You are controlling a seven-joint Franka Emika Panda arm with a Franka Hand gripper.
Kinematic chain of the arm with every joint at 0, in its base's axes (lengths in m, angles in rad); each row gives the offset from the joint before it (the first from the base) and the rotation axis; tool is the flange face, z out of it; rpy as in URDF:
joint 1: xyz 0 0 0.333 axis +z
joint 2: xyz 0 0 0 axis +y
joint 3: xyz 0 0 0.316 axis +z
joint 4: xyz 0.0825 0 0 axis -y
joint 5: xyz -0.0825 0 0.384 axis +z
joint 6: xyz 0 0 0 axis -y
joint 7: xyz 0.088 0 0 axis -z
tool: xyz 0 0 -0.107 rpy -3.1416 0 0
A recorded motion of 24 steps. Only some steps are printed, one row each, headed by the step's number.
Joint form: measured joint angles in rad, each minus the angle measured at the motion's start. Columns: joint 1, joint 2, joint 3, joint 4, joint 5, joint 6, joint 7.
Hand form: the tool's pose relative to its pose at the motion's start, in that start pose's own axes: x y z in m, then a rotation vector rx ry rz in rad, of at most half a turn. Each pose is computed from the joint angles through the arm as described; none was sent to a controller.
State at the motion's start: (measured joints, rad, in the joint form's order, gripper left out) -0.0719 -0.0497 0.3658 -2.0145 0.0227 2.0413 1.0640
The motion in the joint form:
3: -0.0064 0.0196 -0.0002 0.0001 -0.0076 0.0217 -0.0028
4: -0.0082 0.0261 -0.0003 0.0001 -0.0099 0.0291 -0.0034
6: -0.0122 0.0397 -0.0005 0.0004 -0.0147 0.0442 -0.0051
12: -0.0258 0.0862 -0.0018 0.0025 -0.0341 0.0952 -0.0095
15: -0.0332 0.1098 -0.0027 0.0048 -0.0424 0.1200 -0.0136
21: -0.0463 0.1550 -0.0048 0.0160 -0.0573 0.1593 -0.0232
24: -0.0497 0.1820 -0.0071 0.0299 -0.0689 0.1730 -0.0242
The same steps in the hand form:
3: 0.0065 -0.0013 0.0083 0.0028 0.0020 0.0008
4: 0.0085 -0.0017 0.0110 0.0041 0.0026 0.0012
6: 0.0127 -0.0026 0.0167 0.0065 0.0037 0.0018
12: 0.0273 -0.0051 0.0360 0.0143 0.0096 0.0038
15: 0.0348 -0.0060 0.0455 0.0191 0.0116 0.0044
21: 0.0490 -0.0080 0.0616 0.0276 0.0138 0.0034
24: 0.0562 -0.0106 0.0691 0.0294 0.0155 0.0028

